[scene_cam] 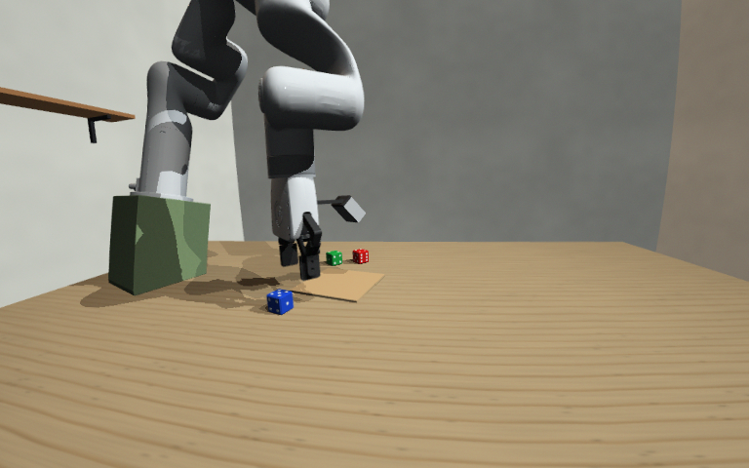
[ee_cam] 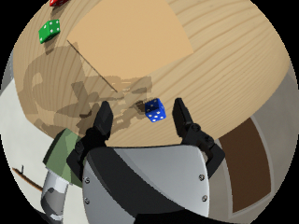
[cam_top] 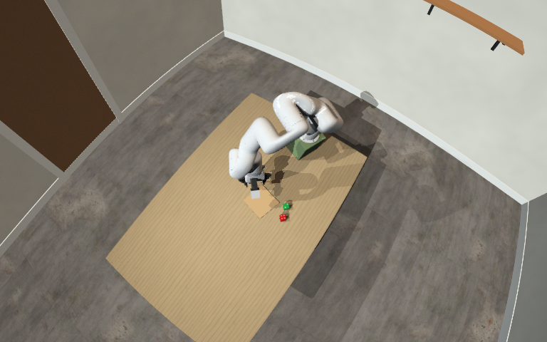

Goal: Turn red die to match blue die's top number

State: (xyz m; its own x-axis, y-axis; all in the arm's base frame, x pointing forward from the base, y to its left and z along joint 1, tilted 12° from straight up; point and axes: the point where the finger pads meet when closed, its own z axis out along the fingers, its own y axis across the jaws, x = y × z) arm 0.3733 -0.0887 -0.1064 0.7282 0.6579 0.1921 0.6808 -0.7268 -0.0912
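My hand is 10 mm short of the green die, 200 mm to the right of it and 40 mm above it. Also, from my hand: blue die (20 mm behind, 50 mm to the right, 40 mm below); red die (70 mm ahead, 220 mm to the left, 40 mm below); tan mat (50 mm ahead, 70 mm to the left, 60 mm below).
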